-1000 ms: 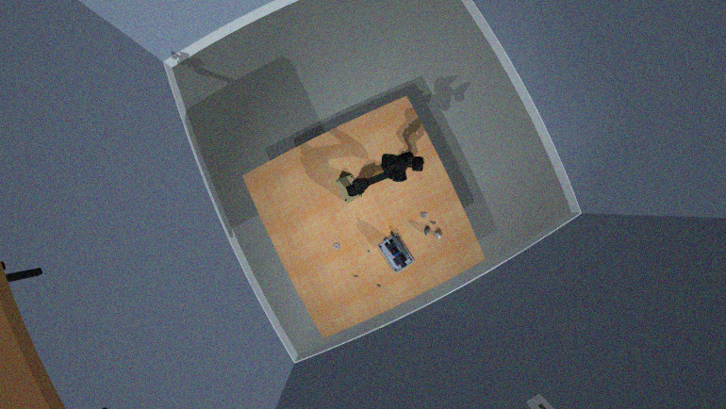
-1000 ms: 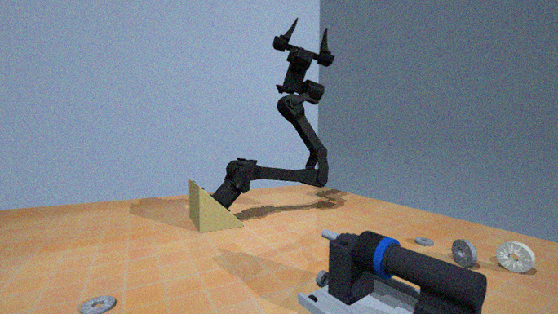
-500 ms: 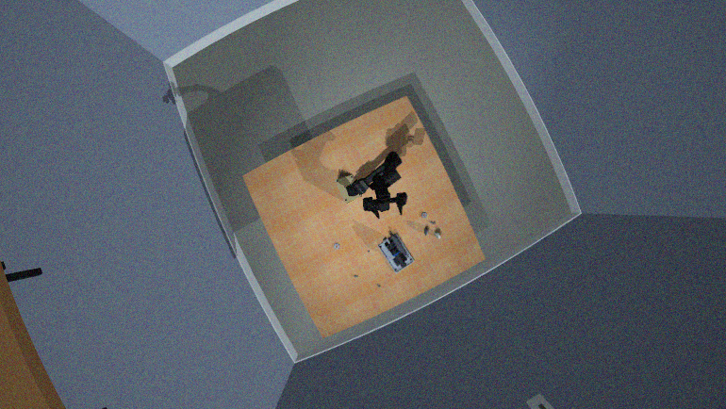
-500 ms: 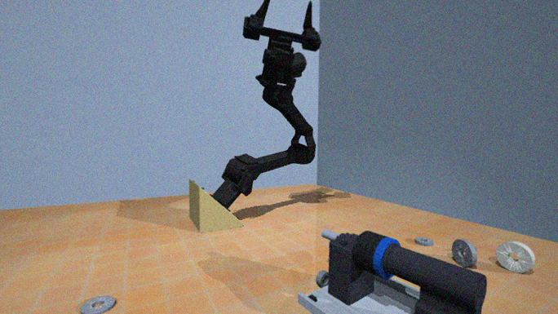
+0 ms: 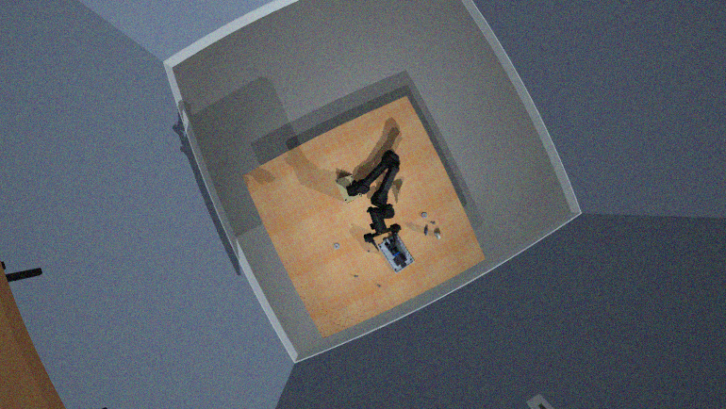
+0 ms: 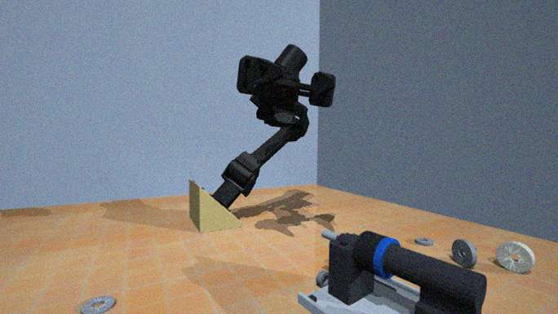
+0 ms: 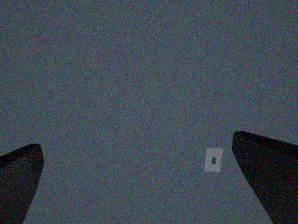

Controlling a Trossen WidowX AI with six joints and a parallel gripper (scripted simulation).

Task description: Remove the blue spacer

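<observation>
My gripper tip is 25 cm above the grey shaft, 7 cm short of it and 5 cm to the right of it. From my gripper tip the other things lie so: blue spacer 25 cm below, 11 cm ahead, 6 cm to the left; then flat washer 33 cm to the left, 32 cm below, 5 cm behind.
</observation>
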